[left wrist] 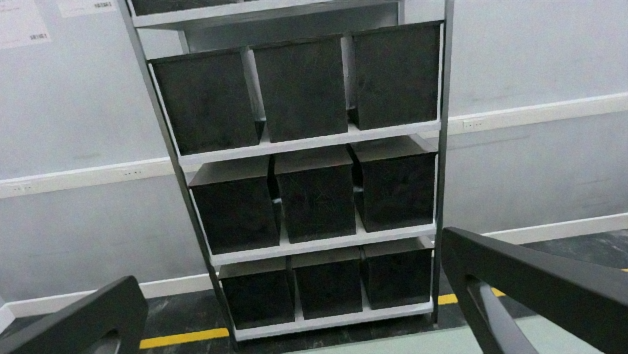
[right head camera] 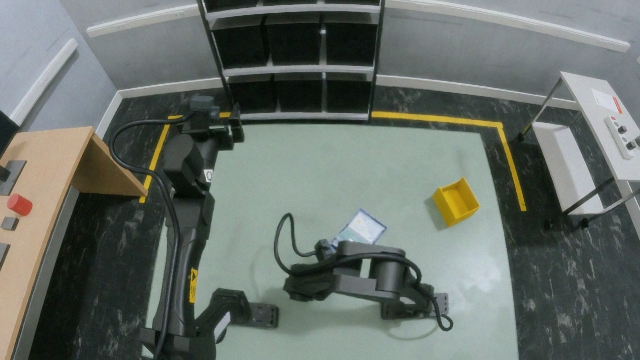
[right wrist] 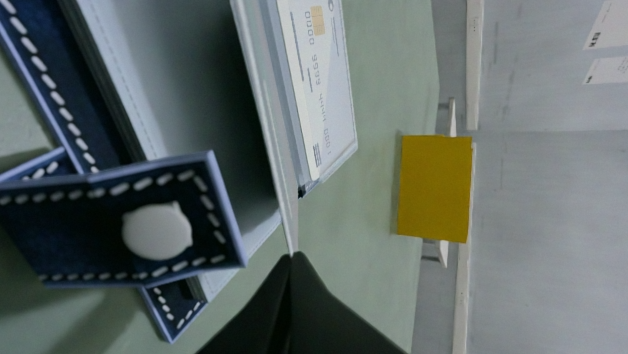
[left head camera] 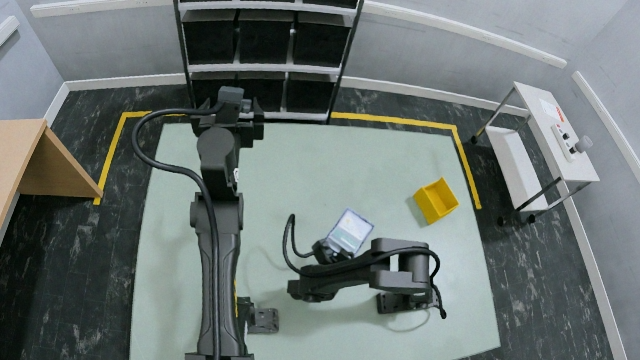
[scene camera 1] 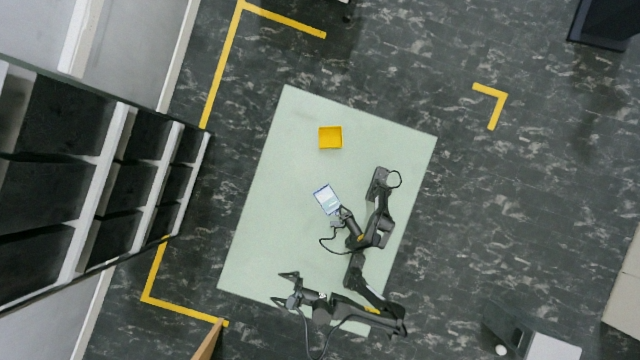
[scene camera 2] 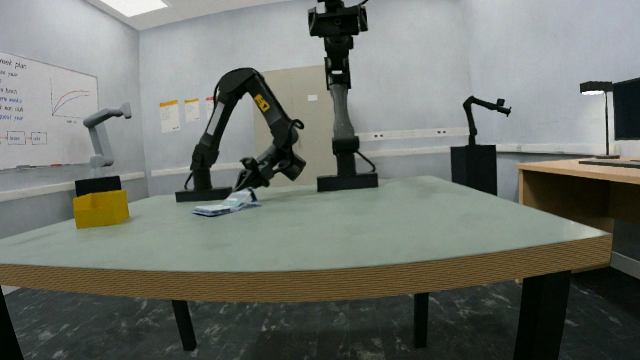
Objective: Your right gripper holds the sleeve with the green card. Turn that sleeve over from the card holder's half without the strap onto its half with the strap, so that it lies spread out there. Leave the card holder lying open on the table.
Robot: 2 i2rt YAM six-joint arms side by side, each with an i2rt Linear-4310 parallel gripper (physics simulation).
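Note:
The card holder (left head camera: pixel 352 227) (right head camera: pixel 366 227) (scene camera 1: pixel 326 196) (scene camera 2: pixel 210 211) lies open on the table. In the right wrist view, the half without the strap, with a cream card (right wrist: pixel 325 95), is right of the raised sleeve (right wrist: pixel 266 125), and the half with the strap (right wrist: pixel 31 46) is on the left. The strap (right wrist: pixel 85 240) bends up over its half. My right gripper (right wrist: pixel 295 269) is shut on the lower corner of the sleeve, which shows nearly edge-on there. The sleeve (scene camera 2: pixel 237 199) with the green card (scene camera 1: pixel 330 204) slopes up to the fingers. My left gripper (left wrist: pixel 293 267) (scene camera 1: pixel 276 287) is open and empty, far from the holder.
A yellow bin (left head camera: pixel 436 201) (right head camera: pixel 456 201) (scene camera 1: pixel 330 137) (scene camera 2: pixel 100 210) (right wrist: pixel 434 189) stands on the table on the strapless half's side. My left arm stretches along the table's left side in the head views. A shelf rack (left head camera: pixel 265 67) stands behind the table.

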